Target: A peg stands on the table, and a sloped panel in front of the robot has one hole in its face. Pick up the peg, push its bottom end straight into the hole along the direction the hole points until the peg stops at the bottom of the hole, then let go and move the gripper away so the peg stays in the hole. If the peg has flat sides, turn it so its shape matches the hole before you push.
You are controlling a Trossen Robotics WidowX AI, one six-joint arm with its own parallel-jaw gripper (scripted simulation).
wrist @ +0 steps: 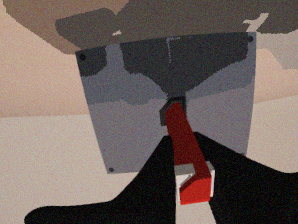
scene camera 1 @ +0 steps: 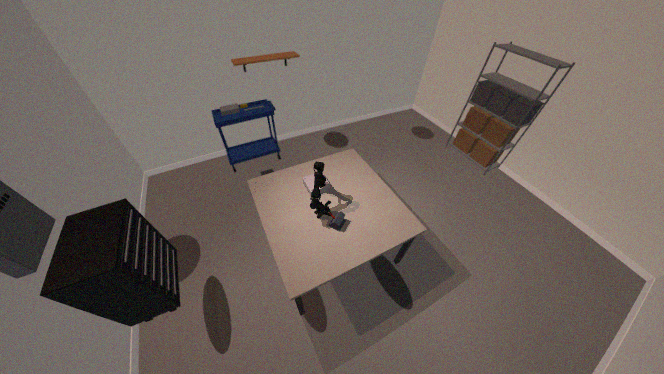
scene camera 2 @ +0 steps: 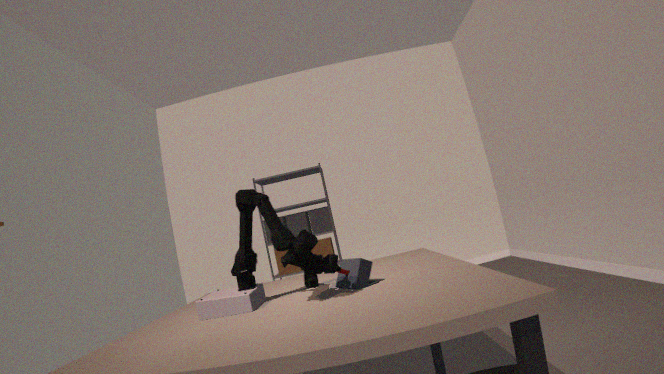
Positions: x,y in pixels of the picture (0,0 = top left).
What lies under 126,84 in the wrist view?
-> A grey sloped panel.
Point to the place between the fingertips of my gripper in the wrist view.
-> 180,140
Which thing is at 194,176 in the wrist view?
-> A red peg.
